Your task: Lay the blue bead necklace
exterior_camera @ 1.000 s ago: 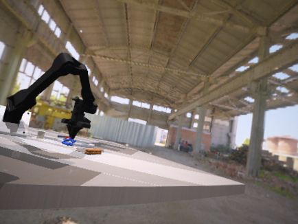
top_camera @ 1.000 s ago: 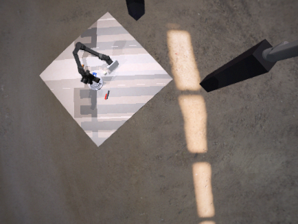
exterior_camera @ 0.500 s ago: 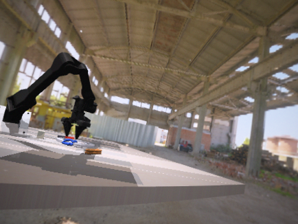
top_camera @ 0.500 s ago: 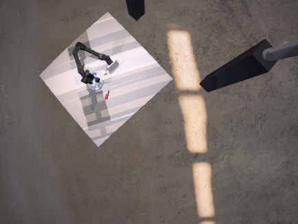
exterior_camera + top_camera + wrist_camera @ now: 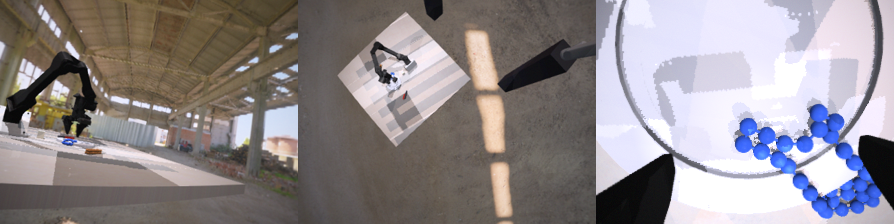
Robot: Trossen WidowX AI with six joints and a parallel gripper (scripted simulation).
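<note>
My gripper tip is 30 mm short of the round white bead board, 10 mm to the right of it and 30 mm above it. The rest, counted from my gripper tip: small white block 140 mm behind, 20 mm to the left, 20 mm below; red pen-like object 50 mm ahead, 240 mm to the left, 30 mm below.
</note>
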